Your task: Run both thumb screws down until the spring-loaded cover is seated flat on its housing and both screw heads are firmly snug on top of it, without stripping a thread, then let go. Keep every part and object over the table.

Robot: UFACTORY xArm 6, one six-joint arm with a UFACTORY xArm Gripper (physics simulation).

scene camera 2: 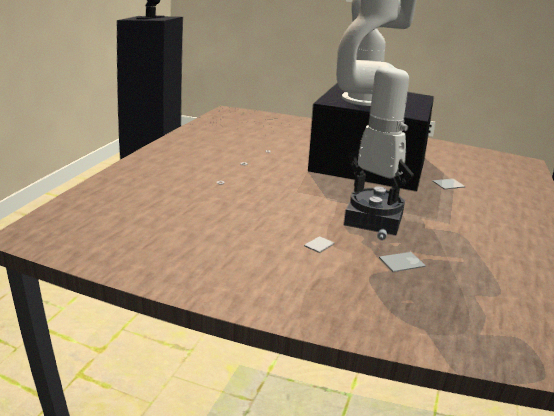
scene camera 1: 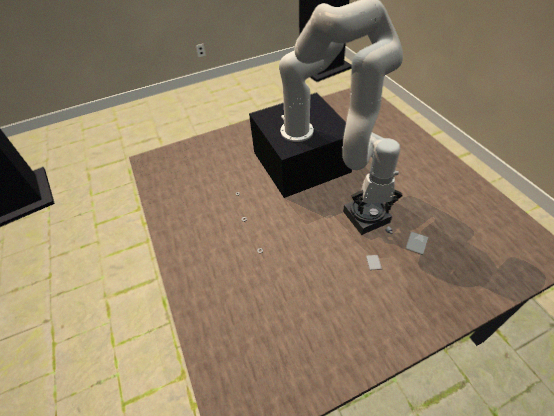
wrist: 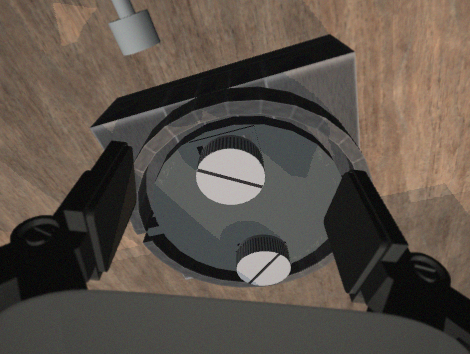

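Seen in the pictures: gripper, fingertip midpoint: (scene camera 2: 375, 197) (scene camera 1: 373, 211) (wrist: 236, 184); arm's base at its link origin: (scene camera 2: 363, 100) (scene camera 1: 296, 131).
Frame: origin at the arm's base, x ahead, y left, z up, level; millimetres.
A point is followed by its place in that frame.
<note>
The dark square housing (scene camera 1: 362, 227) {z -165, x 409, y -5 mm} (scene camera 2: 371, 220) {z -179, x 422, y 54 mm} (wrist: 336, 75) {z -164, x 407, y 2 mm} carries a raised round rim. The grey cover (wrist: 300, 200) {z -151, x 357, y 35 mm} lies inside that rim. The nearer thumb screw (scene camera 1: 373, 212) {z -138, x 395, y 55 mm} (scene camera 2: 375, 200) {z -139, x 400, y 58 mm} (wrist: 230, 176) {z -139, x 394, y 58 mm} and the farther thumb screw (scene camera 2: 380, 190) {z -138, x 337, y 68 mm} (wrist: 263, 268) {z -138, x 330, y 67 mm} stand upright on the cover, with slotted pale heads and dark knurled sides. Any gap under the heads or the cover cannot be told. My gripper (scene camera 1: 375, 204) {z -134, x 392, y 56 mm} (scene camera 2: 376, 196) {z -134, x 392, y 56 mm} (wrist: 236, 184) {z -134, x 392, y 56 mm} is open and empty, its fingers on opposite sides of the cover near the rim, with both heads between them. Contact with the rim cannot be told.
A grey knobbed pin (scene camera 1: 389, 230) {z -187, x 463, y 77 mm} (scene camera 2: 382, 234) {z -189, x 464, y 82 mm} (wrist: 134, 32) {z -184, x 457, y 79 mm} lies beside the housing. Flat plates (scene camera 1: 417, 243) {z -201, x 554, y 126 mm} (scene camera 1: 374, 262) {z -201, x 527, y -50 mm} (scene camera 2: 402, 261) {z -201, x 553, y 127 mm} (scene camera 2: 319, 244) {z -201, x 527, y -50 mm} (scene camera 2: 448, 183) {z -201, x 52, y 278 mm} lie around it. Small rings lie farther off. The black robot base block (scene camera 1: 317, 172) {z -130, x 121, y 12 mm} (scene camera 2: 335, 145) {z -113, x 111, y -63 mm} stands behind the housing.
</note>
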